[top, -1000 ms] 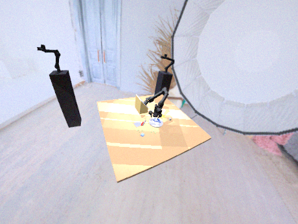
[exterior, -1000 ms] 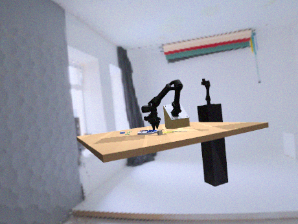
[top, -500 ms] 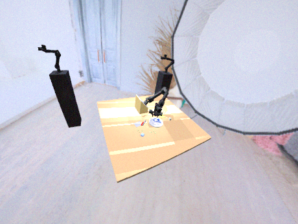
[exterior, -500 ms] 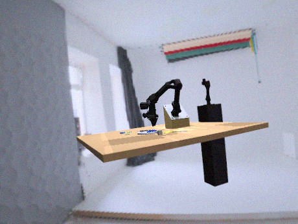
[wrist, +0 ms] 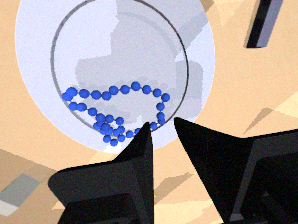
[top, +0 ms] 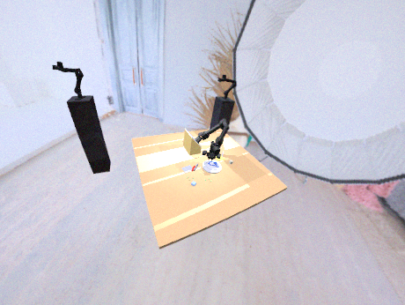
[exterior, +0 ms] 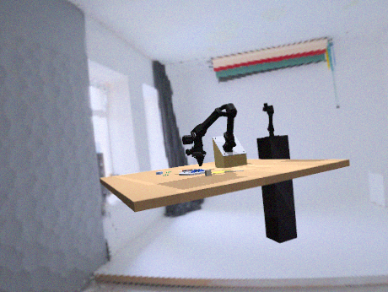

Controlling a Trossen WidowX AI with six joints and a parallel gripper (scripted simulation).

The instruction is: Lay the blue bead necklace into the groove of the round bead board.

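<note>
Right now my gripper tip is 5 cm short of the round bead board and 3 cm above it. Also, from my gripper tip: yellow flat piece: 16 cm to the left, 8 cm behind, 4 cm below; then red-and-grey object: 18 cm to the right, 3 cm below, 3 cm ahead; then white cylinder: 24 cm to the left, 5 cm ahead, 2 cm below.
</note>
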